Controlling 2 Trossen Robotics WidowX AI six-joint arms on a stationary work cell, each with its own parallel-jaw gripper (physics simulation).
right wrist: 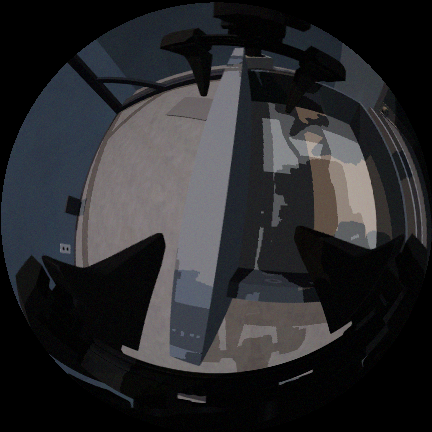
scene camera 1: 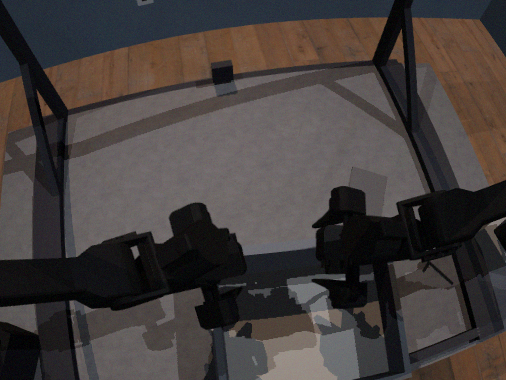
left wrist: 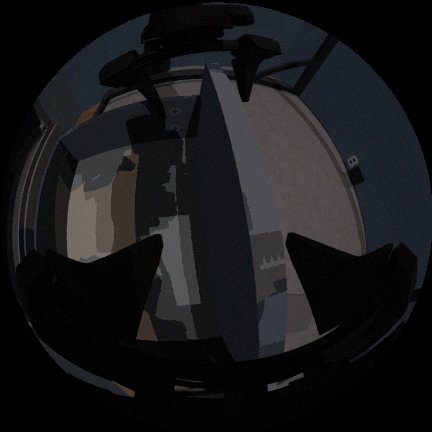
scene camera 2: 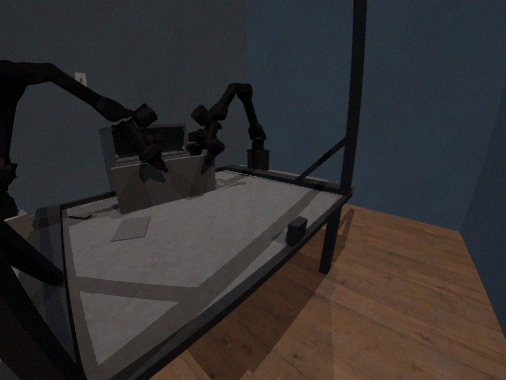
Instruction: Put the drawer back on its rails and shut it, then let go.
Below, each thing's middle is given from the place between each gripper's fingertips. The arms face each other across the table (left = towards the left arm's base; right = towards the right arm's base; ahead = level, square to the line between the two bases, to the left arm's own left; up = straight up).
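The flat grey plate (scene camera 1: 372, 184) is 11 cm behind my left hand, 17 cm to the left of it and 11 cm below it. As for the grey drawer (scene camera 1: 285, 319), my left hand is 4 cm above it, 12 cm short of it and 2 cm to the left of it.
Counted from my right hand, the plate is 310 mm to the left, 100 mm behind and 110 mm below. My right hand itself is 110 mm to the right of the drawer, 130 mm short of it and 40 mm above it.
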